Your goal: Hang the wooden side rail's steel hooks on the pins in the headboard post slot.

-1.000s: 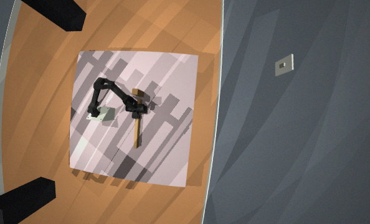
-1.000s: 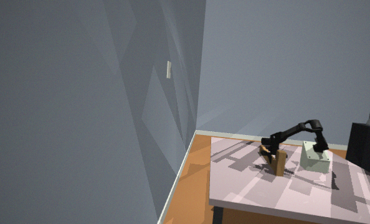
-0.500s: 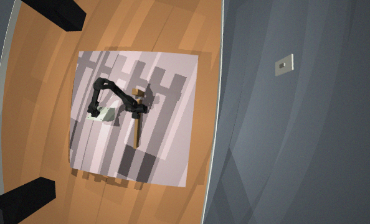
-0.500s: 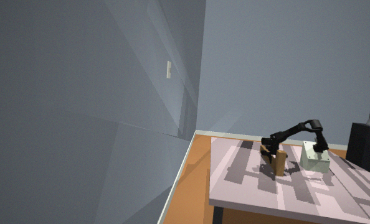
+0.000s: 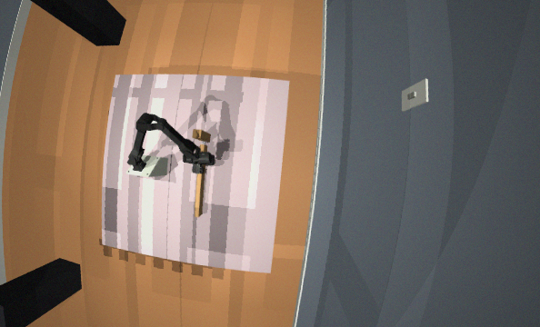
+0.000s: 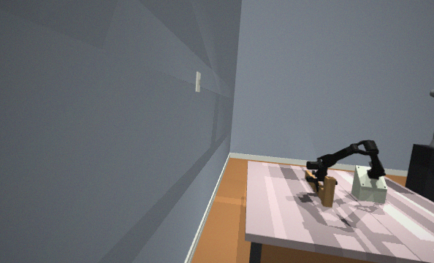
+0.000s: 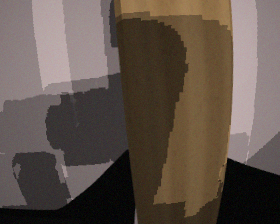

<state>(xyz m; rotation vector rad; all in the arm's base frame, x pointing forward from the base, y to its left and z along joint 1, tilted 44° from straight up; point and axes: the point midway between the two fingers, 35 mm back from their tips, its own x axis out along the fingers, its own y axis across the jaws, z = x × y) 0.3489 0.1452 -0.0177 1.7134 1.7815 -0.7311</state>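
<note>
My gripper tip is 14 cm to the right of the headboard post and 6 cm below it.
</note>
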